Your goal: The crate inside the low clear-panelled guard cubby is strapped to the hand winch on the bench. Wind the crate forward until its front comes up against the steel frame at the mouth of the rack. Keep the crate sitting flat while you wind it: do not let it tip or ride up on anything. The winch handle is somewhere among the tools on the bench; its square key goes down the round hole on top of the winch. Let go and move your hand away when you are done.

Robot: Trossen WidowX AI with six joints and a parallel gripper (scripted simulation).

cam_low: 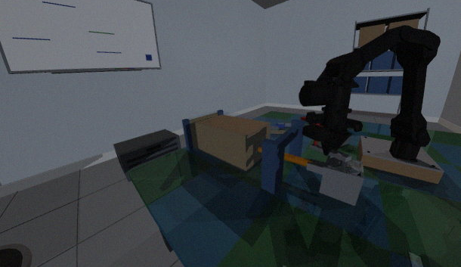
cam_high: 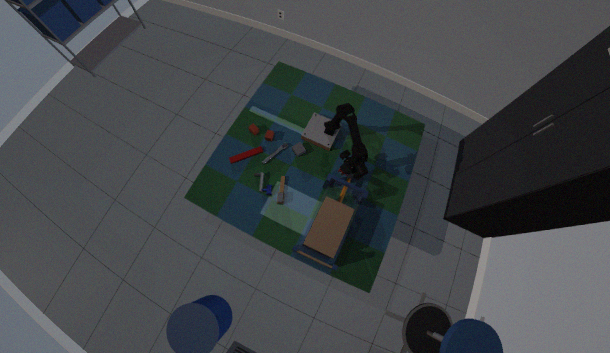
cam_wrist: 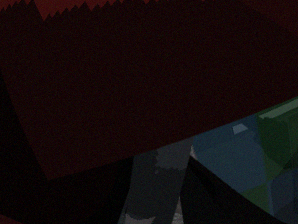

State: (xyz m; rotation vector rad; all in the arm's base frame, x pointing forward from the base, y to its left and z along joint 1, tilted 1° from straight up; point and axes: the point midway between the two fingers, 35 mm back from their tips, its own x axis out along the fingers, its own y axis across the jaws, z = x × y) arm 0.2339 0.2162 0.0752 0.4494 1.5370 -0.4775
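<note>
My gripper tip is 50 mm short of the red knob, 40 mm below it and 30 mm to the left of it. Also, from my gripper tip: grey crank arm: 20 mm above, 10 mm to the right, 10 mm ahead; blue steel frame: 120 mm ahead, 20 mm to the left, 10 mm above; grey winch: 60 mm below, 60 mm behind, 20 mm to the left.
</note>
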